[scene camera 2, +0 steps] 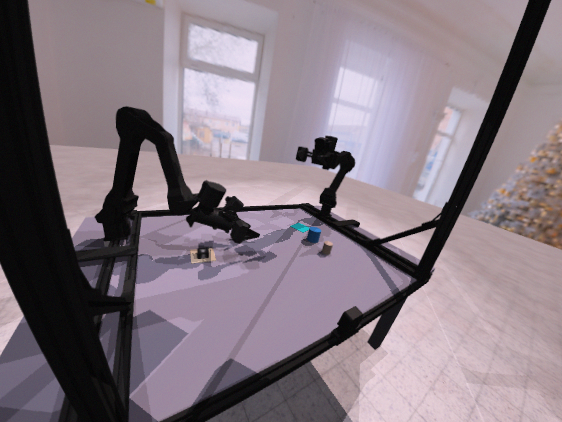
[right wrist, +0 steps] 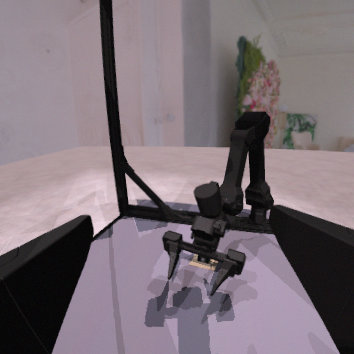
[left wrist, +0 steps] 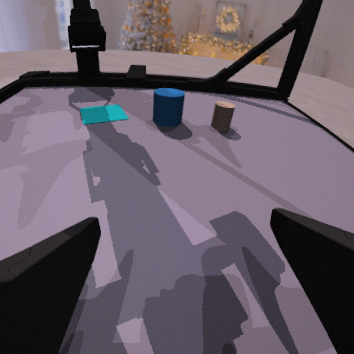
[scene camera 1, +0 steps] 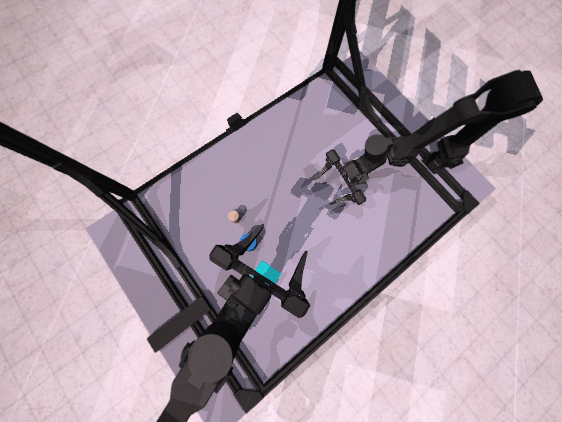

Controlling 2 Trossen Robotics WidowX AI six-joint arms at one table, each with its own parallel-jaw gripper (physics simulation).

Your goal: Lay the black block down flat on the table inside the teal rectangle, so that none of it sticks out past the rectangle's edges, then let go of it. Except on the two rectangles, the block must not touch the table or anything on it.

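Where they show: left gripper, fingertip midpoint: (scene camera 2: 254, 231) (right wrist: 188, 286) (left wrist: 185, 221) (scene camera 1: 321, 192); right gripper, fingertip midpoint: (scene camera 2: 306, 155) (right wrist: 182, 218) (scene camera 1: 284, 237); left arm's base, origin of the base link: (scene camera 2: 117, 235) (right wrist: 257, 219) (scene camera 1: 434, 163); right arm's base, origin of the base link: (scene camera 2: 324, 214) (left wrist: 88, 73).
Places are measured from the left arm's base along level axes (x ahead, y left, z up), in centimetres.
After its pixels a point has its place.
Note:
The black block (scene camera 2: 203, 251) {x 24.4, y -15.4, z 0.0 cm} sits on the cream rectangle (scene camera 2: 193, 260) {x 21.3, y -16.8, z -1.8 cm} (right wrist: 196, 265) {x 27.7, y -16.4, z -1.9 cm}; its exact pose is too small to tell. In scene camera 1 the left wrist hides it. The teal rectangle (scene camera 1: 268, 272) {x 70.1, y -4.0, z -1.8 cm} (scene camera 2: 300, 227) {x 71.6, y -3.5, z -1.8 cm} (left wrist: 104, 114) {x 71.0, y -3.9, z -1.8 cm} lies bare on the table, partly under the right gripper in scene camera 1. My left gripper (scene camera 1: 323, 191) {x 41.8, y -14.3, z 5.0 cm} (left wrist: 185, 221) {x 41.8, y -14.3, z 5.0 cm} (right wrist: 188, 286) {x 41.8, y -14.3, z 5.0 cm} is open and empty, low over the table, with its fingertips past the block towards the table's middle. My right gripper (scene camera 1: 284, 239) {x 62.8, y -8.1, z 32.5 cm} (right wrist: 182, 218) {x 62.8, y -8.1, z 32.5 cm} is open and empty, high above the teal rectangle's side of the table.
A blue cylinder (scene camera 1: 249, 243) (scene camera 2: 314, 235) {x 68.2, y -17.2, z 1.6 cm} (left wrist: 168, 108) {x 67.3, y -15.1, z 1.3 cm} stands close beside the teal rectangle. A smaller tan cylinder (scene camera 1: 233, 216) {x 69.0, y -24.7, z 2.2 cm} (scene camera 2: 327, 248) {x 67.7, y -26.1, z 0.7 cm} (left wrist: 222, 117) {x 67.3, y -24.5, z 0.4 cm} stands a little beyond it. A black frame (scene camera 1: 325, 352) (scene camera 2: 280, 367) {x 31.2, y -53.7, z -2.5 cm} edges the table, with tall posts at corners.

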